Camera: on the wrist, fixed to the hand. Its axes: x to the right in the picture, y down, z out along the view.
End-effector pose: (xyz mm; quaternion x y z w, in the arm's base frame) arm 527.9 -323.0 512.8 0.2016 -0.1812 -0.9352 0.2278
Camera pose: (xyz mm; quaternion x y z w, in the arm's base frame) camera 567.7 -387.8 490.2 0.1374 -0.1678 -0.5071 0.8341
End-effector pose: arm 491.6 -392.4 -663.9 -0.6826 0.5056 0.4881 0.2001
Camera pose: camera 465.1 -460.5 -633.1 0.2349 -0.8178 -0.4287 0.3036
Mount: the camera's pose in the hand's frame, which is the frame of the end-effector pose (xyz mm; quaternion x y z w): 6.6 58.1 -53.6 -0.0718 0.1392 0.6735 0.7224
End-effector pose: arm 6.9 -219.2 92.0 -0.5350 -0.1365 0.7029 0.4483
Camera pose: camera 25.5 -262.1 27.9 0.6085 -0.2737 -0.7255 0.1690
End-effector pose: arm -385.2 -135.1 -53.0 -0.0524 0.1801 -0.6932 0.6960
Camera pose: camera -347.7 -130.2 -122.7 0.1300 0.3120 -0.0264 0.9408
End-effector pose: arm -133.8 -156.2 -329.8 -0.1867 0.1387 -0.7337 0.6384
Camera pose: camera -107.3 -173.1 -402.6 0.0148 0.3675 -0.1161 0.9226
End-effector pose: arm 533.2 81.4 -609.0 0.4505 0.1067 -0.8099 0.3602
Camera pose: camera 605.5 63.1 -636.1 0.4842 -0.1180 -0.2721 0.8232
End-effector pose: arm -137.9 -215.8 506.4 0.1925 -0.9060 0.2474 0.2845
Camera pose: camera -148.9 -140.6 529.1 -0.5260 -0.7623 0.3321 0.1788
